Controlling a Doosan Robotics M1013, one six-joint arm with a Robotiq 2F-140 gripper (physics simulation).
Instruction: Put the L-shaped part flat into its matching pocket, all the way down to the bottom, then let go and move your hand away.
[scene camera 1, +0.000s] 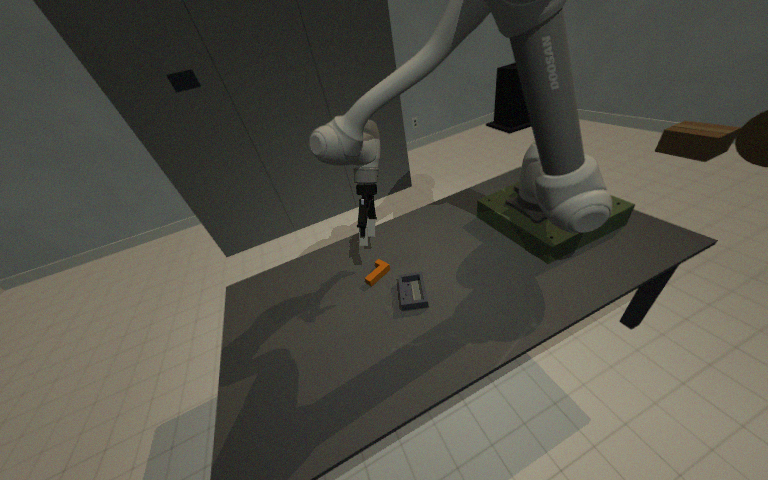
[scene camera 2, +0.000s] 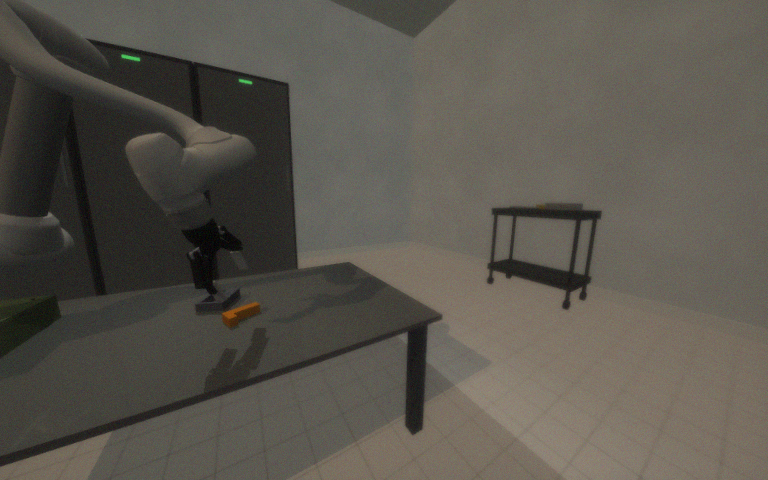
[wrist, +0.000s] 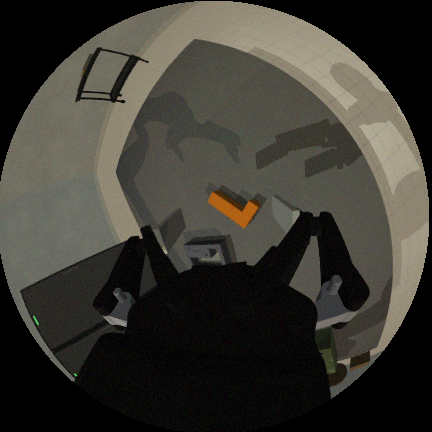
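The orange L-shaped part lies flat on the table, beside and apart from the dark grey pocket holder. The holder is a small raised-rim block with a light area inside; the exact pocket outline is too small to tell. My gripper is wide open and empty, above the table. In the wrist view the part shows between the spread fingers, nearer the right one, with the gripper some way above it. The gripper's body hides the lower edge of the holder there.
The dark table carries the arm's green base block. A tall dark cabinet stands beyond the table. A black cart stands farther off by the wall.
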